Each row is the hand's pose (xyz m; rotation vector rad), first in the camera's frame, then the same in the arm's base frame.
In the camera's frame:
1: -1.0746 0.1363 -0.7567 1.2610 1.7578 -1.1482
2: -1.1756 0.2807 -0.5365 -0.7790 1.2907 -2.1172
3: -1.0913 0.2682 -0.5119 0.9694 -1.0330 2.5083
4: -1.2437 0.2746 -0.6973 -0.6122 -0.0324 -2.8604
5: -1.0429 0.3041 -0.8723 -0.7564 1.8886 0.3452
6: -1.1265 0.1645 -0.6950 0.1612 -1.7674 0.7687
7: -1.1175 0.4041 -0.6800 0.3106 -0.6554 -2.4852
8: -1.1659 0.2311 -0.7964 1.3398 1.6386 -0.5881
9: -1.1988 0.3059 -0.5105 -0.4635 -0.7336 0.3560
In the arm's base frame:
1: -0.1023 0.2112 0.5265 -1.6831 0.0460 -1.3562
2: -0.3842 0.2102 0.5198 -2.0915 -2.0792 -0.7757
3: -0.3648 0.2013 0.4337 -0.9763 -2.6916 -1.0484
4: -0.2831 0.1756 0.6580 -0.9303 -2.3109 0.0918
5: -0.0871 0.0118 0.5769 1.9419 -0.3952 0.7343
6: -0.1840 0.2295 0.5434 -0.0229 1.1240 2.6337
7: -0.3148 0.0284 0.5564 -0.7671 -1.4981 0.5216
8: -0.1549 0.1465 0.6358 -1.7941 0.6091 -1.2113
9: -0.4260 0.2070 0.5296 1.5856 -0.6905 -2.3728

